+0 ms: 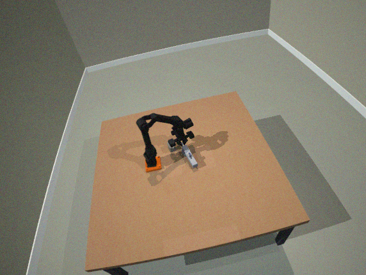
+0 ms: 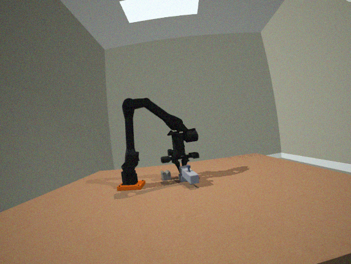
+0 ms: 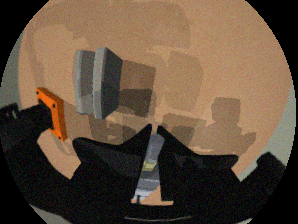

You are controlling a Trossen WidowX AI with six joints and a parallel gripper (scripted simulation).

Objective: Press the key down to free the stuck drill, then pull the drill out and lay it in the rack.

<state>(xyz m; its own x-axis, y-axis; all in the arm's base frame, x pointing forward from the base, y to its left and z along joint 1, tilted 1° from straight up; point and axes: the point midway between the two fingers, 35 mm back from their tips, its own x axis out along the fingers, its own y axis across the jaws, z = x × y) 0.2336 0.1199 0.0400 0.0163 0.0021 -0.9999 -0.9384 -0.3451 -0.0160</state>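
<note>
The drill lies 50 mm to the right of my gripper tip, 30 mm above it and 20 mm ahead of it. The rest, counted from my gripper tip: blue key (140 mm to the right, 50 mm ahead, 30 mm above); then light grey-blue block (110 mm to the right, 40 mm ahead, 10 mm above); then rack (90 mm behind, 20 mm to the left).
</note>
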